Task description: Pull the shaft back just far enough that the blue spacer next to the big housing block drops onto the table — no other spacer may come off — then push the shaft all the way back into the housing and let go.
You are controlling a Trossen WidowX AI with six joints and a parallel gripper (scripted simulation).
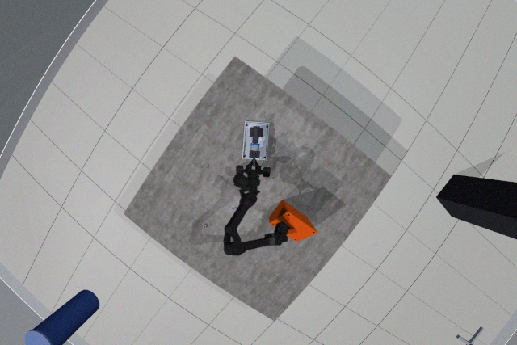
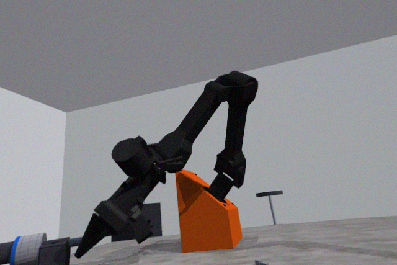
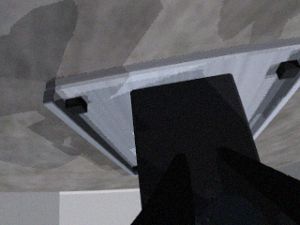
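My gripper tip is now 30 mm to the left of the thin shaft, 30 mm short of it and 20 mm below it. Round my gripper tip: blue spacer (70 mm to the right, 60 mm ahead, 20 mm above); silver ring (50 mm to the right, 40 mm ahead, 20 mm above).
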